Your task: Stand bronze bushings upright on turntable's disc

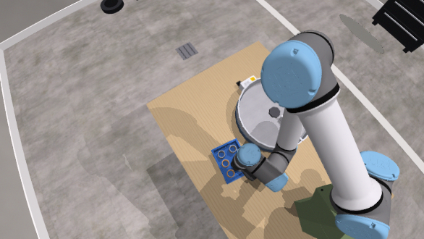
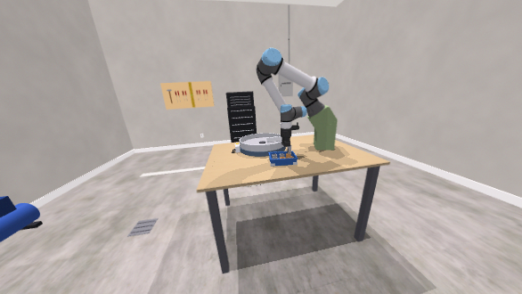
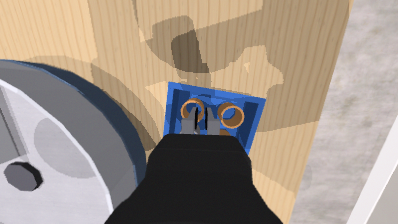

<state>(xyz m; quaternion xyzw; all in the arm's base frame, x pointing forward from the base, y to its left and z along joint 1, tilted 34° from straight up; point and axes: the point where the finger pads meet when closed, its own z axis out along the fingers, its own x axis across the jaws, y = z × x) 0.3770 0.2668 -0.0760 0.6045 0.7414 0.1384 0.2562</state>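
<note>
The blue crate is 5 cm below my hand, 5 cm ahead of it and 2 cm to the left of it. From my hand the other things lie so: grey turntable disc (31 cm to the right, 19 cm ahead, 2 cm below).
</note>
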